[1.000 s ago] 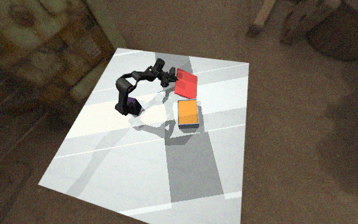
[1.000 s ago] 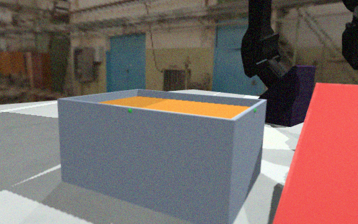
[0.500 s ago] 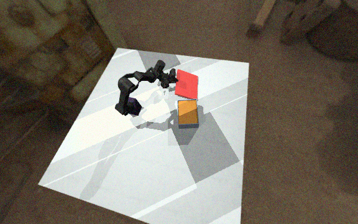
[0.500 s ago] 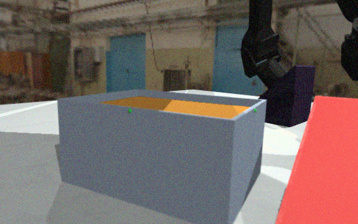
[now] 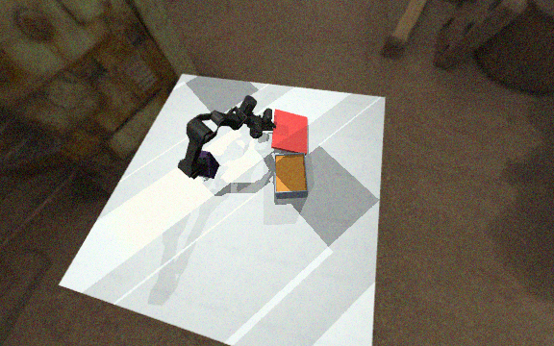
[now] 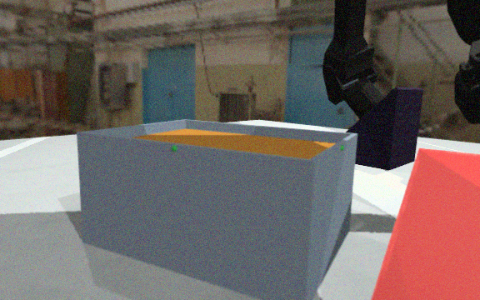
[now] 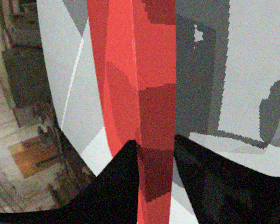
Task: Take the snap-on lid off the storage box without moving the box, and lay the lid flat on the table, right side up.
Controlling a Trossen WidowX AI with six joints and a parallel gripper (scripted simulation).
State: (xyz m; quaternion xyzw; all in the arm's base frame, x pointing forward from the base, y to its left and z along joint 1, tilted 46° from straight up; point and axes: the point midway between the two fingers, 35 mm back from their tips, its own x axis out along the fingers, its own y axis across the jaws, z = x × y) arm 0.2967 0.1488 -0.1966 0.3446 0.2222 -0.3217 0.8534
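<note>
Right now my gripper tip is 80 mm short of the lid, 10 mm to the right of it and 30 mm above it. Round my gripper tip: grey-blue storage box (110 mm ahead, 240 mm to the right, 20 mm below).
</note>
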